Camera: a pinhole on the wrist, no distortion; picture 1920 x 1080 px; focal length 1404.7 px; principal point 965.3 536.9 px. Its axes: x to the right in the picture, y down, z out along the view. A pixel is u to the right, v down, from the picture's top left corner.
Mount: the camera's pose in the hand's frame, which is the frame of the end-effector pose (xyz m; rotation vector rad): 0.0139 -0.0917 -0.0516 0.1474 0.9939 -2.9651
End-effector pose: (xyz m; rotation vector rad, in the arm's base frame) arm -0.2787 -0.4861 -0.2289 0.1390 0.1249 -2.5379
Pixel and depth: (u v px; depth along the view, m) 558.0 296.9 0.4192
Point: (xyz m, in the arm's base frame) -0.5453 -0.3419 0.1081
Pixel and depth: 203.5 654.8 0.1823
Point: -0.4872 -0.3740 -0.1364
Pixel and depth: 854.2 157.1 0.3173
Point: -0.4251 -0.3446 0.0344
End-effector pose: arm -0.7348 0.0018 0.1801 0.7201 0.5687 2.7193
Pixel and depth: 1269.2 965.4 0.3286
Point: -0.5350 0.3425 0.1000
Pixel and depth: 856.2 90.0 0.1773
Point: -0.6546 0.1790 0.2167
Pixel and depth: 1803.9 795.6 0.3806
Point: -0.3757 0.3030 0.0675
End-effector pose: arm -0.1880 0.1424 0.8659 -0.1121 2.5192 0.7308
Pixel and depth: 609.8 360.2 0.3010
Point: -0.0918 0.0513 0.5608
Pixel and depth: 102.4 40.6 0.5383
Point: -0.1458 0.2008 0.2157
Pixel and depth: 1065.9 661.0 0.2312
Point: -0.0632 -0.0076 0.6729
